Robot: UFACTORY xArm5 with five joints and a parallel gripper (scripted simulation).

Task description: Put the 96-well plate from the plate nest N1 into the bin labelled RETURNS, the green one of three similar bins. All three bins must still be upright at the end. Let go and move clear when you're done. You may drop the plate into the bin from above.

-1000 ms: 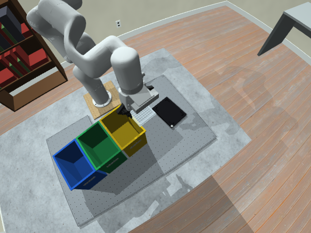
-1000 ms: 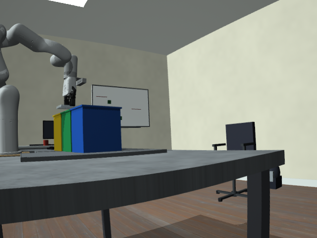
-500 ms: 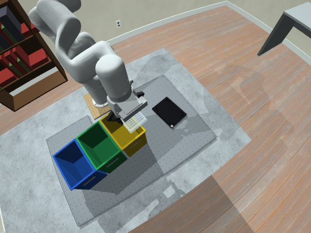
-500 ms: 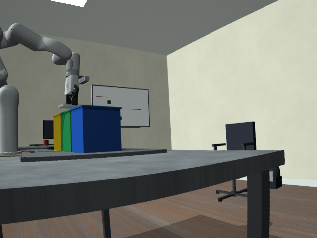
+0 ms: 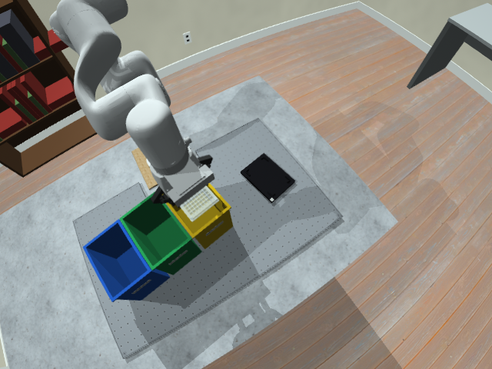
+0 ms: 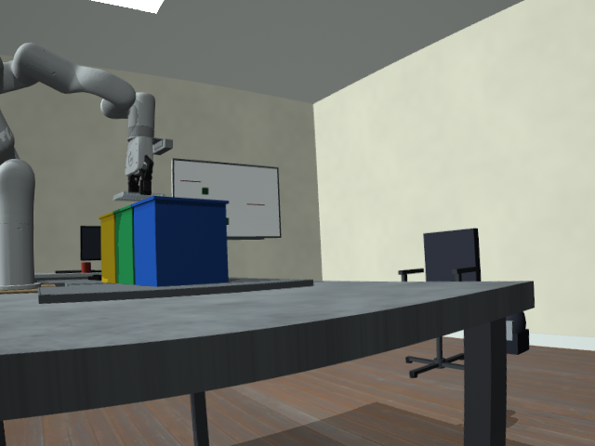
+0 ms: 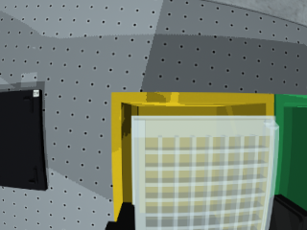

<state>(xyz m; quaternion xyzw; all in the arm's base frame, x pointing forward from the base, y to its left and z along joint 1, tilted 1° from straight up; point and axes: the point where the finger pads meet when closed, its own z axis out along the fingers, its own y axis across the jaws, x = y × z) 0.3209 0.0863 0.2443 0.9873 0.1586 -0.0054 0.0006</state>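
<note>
Now: hand 15 cm above the green bin, 13 cm to the left of it and 3 cm short of it. From my hand the other things lie so: blue bin (25 cm to the right, 15 cm below, 7 cm ahead); then white 96-well plate (1 cm below); then yellow bin (15 cm below, 1 cm behind).
</note>
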